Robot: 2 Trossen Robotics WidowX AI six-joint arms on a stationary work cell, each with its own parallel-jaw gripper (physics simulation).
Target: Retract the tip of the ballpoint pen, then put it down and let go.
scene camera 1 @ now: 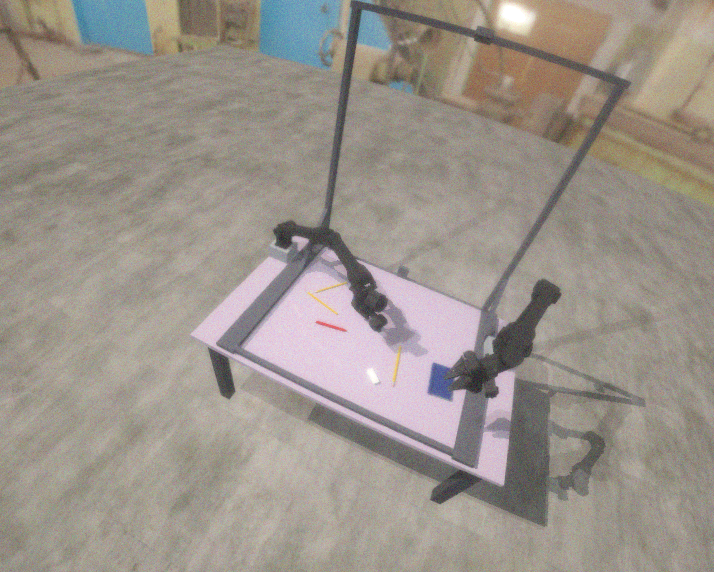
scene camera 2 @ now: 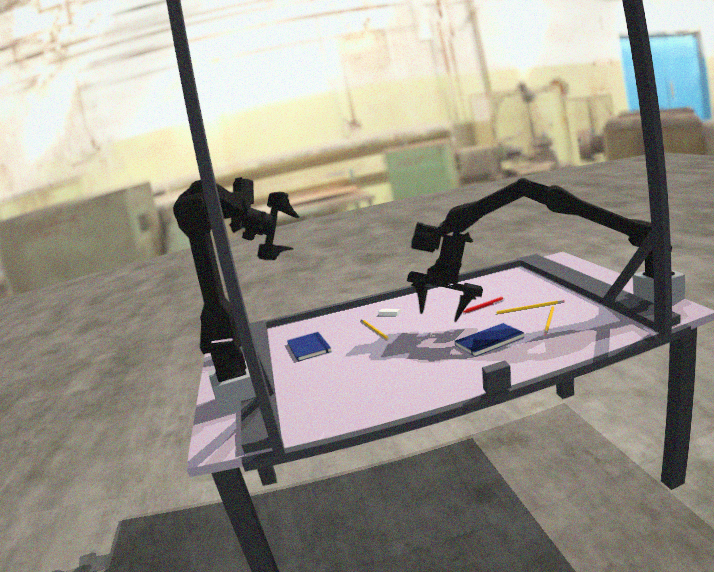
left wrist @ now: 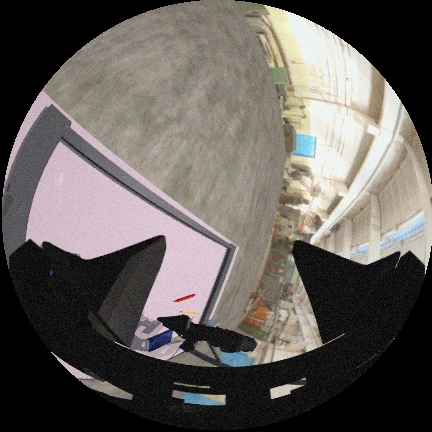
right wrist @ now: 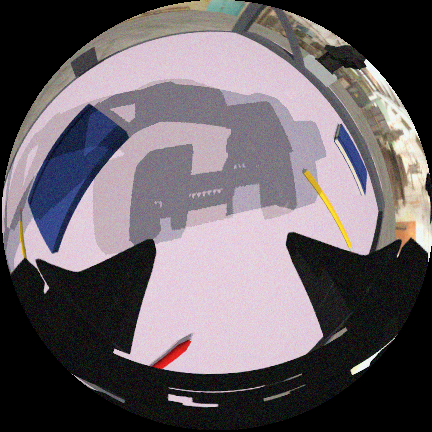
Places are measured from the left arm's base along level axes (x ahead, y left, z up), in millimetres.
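Pixels of known places: left gripper, fingertip midpoint: (scene camera 1: 445, 383) (scene camera 2: 295, 233) (left wrist: 231, 245); right gripper, fingertip midpoint: (scene camera 2: 438, 318) (left wrist: 159, 320) (right wrist: 221, 243); left arm's base, origin of the base link: (scene camera 1: 500, 348) (scene camera 2: 230, 373) (right wrist: 324, 65); right arm's base, origin of the base link: (scene camera 1: 283, 243).
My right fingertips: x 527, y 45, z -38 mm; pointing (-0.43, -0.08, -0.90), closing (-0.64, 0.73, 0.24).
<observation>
For each thing: its middle in the pictures, then the offset to it from my right fingertips. Level surfaces: height alone.
- red ballpoint pen, body centre: (right wrist: 158, 363) (scene camera 2: 483, 305) (scene camera 1: 331, 326) (left wrist: 185, 297) dz -26, dx +163, dy +47 mm
- pale pink table, its level: dz -31 mm
- small blue book, body centre: (right wrist: 353, 157) (scene camera 2: 308, 345) (scene camera 1: 441, 381) dz -25, dx -307, dy +148 mm
- larger blue book, body centre: (right wrist: 61, 169) (scene camera 2: 489, 339) (left wrist: 159, 340) dz -25, dx +50, dy -161 mm
- yellow pencil, body centre: (right wrist: 337, 219) (scene camera 2: 374, 328) (scene camera 1: 396, 365) dz -28, dx -127, dy +135 mm
- white eraser, body centre: (scene camera 2: 389, 312) (scene camera 1: 372, 376) dz -25, dx -48, dy +215 mm
The red ballpoint pen (scene camera 1: 330, 325) (scene camera 2: 483, 305) (left wrist: 185, 298) (right wrist: 172, 354) lies flat on the pale pink table (scene camera 1: 286, 351) (scene camera 2: 357, 405). In the right wrist view part of it shows at the bottom edge; whether its tip is out is too small to tell. My right gripper (scene camera 1: 374, 323) (scene camera 2: 439, 316) (right wrist: 221, 243) is open and empty, pointing down above the table near the pen, apart from it. My left gripper (scene camera 1: 449, 382) (scene camera 2: 294, 232) (left wrist: 231, 245) is open and empty, held high over the end of the table by its own arm, far from the pen.
A small blue book (scene camera 1: 438, 381) (scene camera 2: 308, 346) (right wrist: 354, 159) and a larger blue book (scene camera 2: 494, 337) (right wrist: 75, 175) lie on the table. A yellow pencil (scene camera 1: 396, 366) (scene camera 2: 374, 329) lies near a white eraser (scene camera 1: 373, 375) (scene camera 2: 388, 312). Two more yellow pencils lie beyond the pen. A dark frame (scene camera 1: 342, 119) (scene camera 2: 191, 95) rises over the table.
</observation>
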